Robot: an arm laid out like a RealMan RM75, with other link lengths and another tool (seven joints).
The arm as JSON. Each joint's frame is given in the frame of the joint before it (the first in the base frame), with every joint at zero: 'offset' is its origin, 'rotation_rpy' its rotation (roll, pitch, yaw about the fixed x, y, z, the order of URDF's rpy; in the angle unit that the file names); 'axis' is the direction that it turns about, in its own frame. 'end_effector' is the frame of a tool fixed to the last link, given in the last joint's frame.
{
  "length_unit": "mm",
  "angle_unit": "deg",
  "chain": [
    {
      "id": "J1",
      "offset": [
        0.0,
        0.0,
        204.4
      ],
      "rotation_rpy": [
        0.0,
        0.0,
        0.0
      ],
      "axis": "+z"
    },
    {
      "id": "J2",
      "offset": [
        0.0,
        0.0,
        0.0
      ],
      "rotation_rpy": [
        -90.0,
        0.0,
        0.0
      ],
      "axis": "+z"
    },
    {
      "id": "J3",
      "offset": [
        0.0,
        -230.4,
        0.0
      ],
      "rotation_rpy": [
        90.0,
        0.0,
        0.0
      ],
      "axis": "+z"
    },
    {
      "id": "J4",
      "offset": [
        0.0,
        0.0,
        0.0
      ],
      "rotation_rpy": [
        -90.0,
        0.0,
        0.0
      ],
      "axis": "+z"
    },
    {
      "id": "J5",
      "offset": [
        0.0,
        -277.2,
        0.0
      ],
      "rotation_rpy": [
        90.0,
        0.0,
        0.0
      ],
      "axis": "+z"
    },
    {
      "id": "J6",
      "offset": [
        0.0,
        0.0,
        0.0
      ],
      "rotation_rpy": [
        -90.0,
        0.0,
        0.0
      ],
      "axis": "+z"
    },
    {
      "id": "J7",
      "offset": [
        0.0,
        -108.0,
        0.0
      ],
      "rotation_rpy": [
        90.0,
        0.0,
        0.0
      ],
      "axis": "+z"
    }
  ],
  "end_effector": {
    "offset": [
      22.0,
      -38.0,
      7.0
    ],
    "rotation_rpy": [
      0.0,
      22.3,
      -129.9
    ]
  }
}
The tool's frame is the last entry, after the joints.
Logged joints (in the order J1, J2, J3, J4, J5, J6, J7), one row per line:
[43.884, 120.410, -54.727, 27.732, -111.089, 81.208, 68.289]
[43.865, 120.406, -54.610, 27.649, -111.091, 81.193, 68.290]
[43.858, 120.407, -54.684, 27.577, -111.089, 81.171, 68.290]
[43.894, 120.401, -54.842, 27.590, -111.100, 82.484, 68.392]
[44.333, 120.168, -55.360, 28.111, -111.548, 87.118, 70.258]
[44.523, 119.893, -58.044, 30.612, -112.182, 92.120, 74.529]
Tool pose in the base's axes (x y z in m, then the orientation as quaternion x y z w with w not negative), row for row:
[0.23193, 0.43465, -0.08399, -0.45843, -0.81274, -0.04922, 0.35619]
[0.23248, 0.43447, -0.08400, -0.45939, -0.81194, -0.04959, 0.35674]
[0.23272, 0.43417, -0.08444, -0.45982, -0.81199, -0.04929, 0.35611]
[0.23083, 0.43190, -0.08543, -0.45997, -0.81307, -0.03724, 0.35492]
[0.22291, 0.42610, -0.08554, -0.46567, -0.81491, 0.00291, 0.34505]
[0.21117, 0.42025, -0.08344, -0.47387, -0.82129, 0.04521, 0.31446]
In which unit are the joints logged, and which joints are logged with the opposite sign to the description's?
The joints are logged in degrees. Opposite sign: J4, J6.
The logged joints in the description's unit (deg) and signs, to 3 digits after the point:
[43.884, 120.410, -54.727, -27.732, -111.089, -81.208, 68.289]
[43.865, 120.406, -54.610, -27.649, -111.091, -81.193, 68.290]
[43.858, 120.407, -54.684, -27.577, -111.089, -81.171, 68.290]
[43.894, 120.401, -54.842, -27.590, -111.100, -82.484, 68.392]
[44.333, 120.168, -55.360, -28.111, -111.548, -87.118, 70.258]
[44.523, 119.893, -58.044, -30.612, -112.182, -92.120, 74.529]

